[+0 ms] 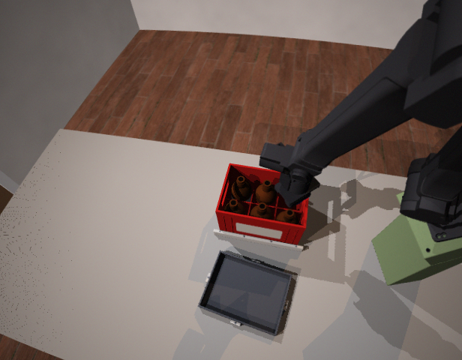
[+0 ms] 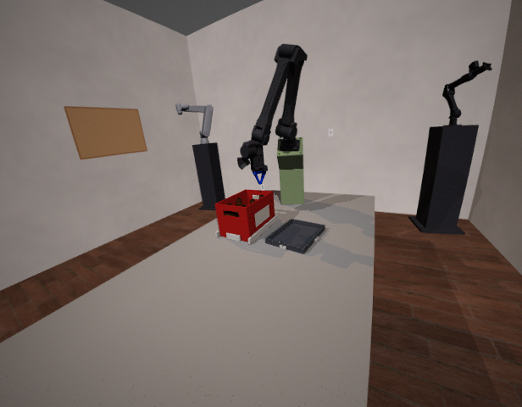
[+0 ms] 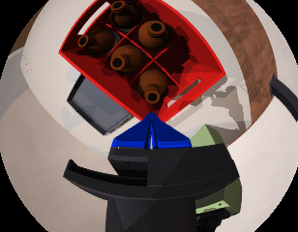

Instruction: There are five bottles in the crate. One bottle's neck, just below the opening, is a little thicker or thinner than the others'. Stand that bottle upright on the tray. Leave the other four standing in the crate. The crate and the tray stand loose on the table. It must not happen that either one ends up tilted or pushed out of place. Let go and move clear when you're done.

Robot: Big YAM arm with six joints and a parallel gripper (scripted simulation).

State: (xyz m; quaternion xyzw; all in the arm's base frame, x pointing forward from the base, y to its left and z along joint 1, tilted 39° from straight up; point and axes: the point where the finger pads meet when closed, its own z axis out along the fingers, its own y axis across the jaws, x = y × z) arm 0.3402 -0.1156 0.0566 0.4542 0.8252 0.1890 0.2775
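Right now my hand is 7 cm short of the crate, 6 cm to the left of it and 15 cm above it. Round my hand: dark grey tray (13 cm ahead, 21 cm to the left, 22 cm below); brown bottle (17 cm ahead, 3 cm to the right, 15 cm below).
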